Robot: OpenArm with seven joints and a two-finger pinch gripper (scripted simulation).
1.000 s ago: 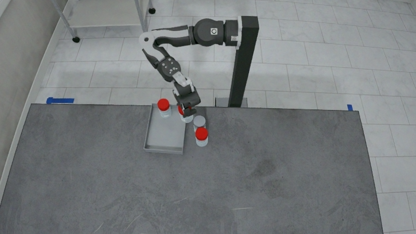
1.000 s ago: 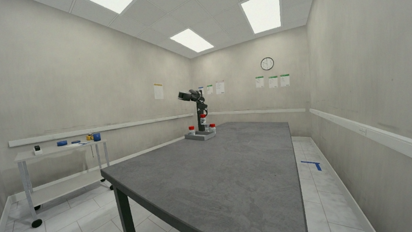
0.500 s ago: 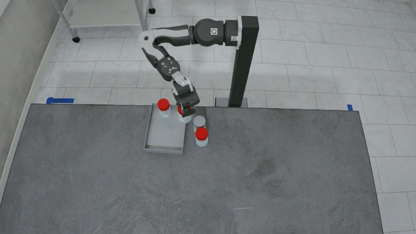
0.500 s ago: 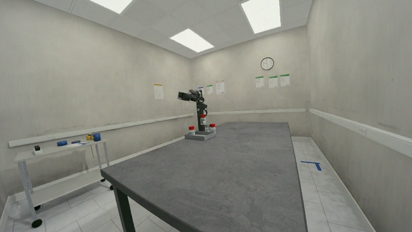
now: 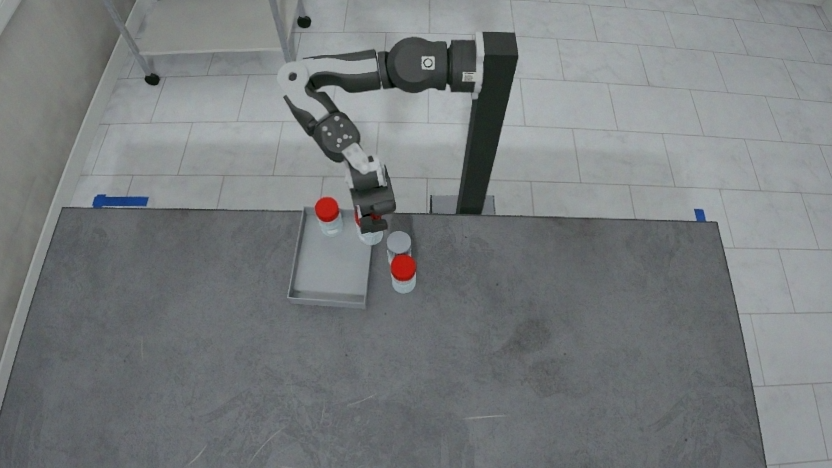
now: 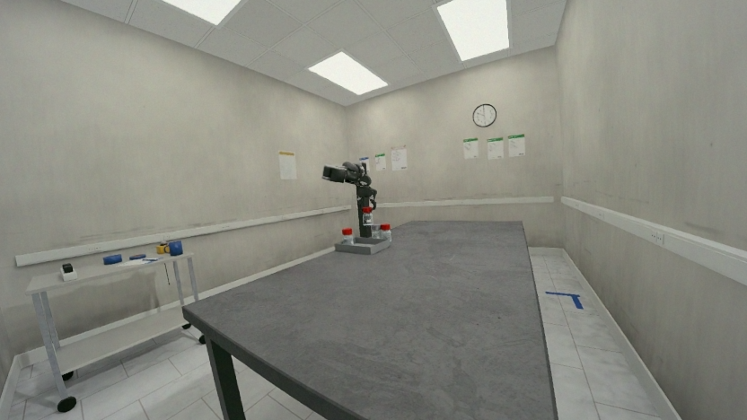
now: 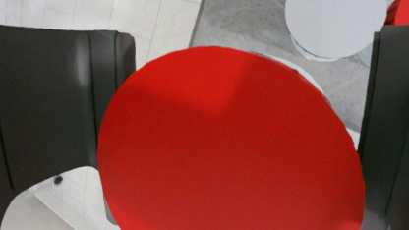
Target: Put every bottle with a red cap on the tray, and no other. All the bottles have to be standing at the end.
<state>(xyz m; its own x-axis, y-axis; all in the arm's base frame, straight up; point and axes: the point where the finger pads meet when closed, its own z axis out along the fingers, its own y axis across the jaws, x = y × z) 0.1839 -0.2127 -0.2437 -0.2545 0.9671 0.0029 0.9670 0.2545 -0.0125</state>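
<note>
Right now the grey tray is 19 cm below my hand, 10 cm to the right of it and 1 cm ahead of it. Also, from my hand: grey-capped bottle: 16 cm below, 6 cm to the left, 2 cm ahead.
</note>
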